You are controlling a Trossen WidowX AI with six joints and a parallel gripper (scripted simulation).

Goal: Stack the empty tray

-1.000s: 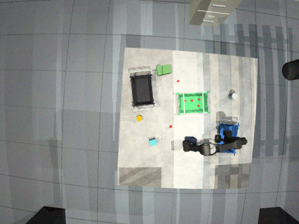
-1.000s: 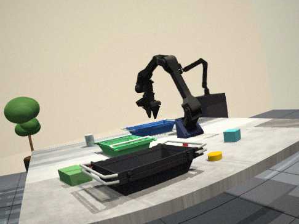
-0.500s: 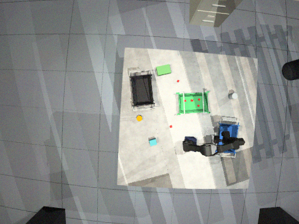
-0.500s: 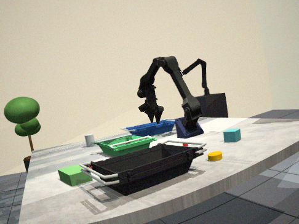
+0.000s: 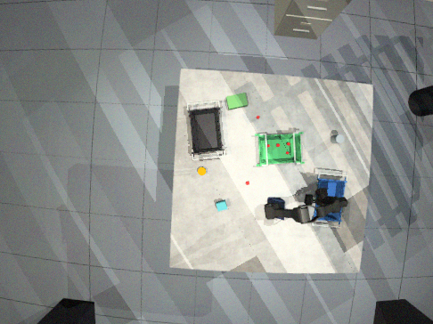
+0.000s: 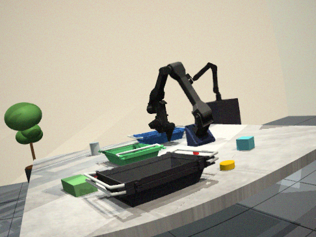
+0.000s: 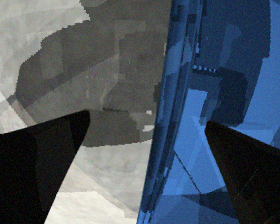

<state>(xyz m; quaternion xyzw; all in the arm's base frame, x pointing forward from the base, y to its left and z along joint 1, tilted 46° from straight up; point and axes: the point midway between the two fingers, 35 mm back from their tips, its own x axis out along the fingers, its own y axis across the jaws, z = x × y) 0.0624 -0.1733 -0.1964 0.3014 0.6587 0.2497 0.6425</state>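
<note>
Right now my gripper tip is 8 cm to the left of the blue tray, 3 cm below it and 1 cm past it. From my gripper tip the other things lie so: cyan cube: 60 cm to the left, 6 cm behind, 1 cm above; then yellow disc: 73 cm to the left, 16 cm ahead; then grey cylinder: 38 cm ahead, 13 cm to the right, 2 cm above.
</note>
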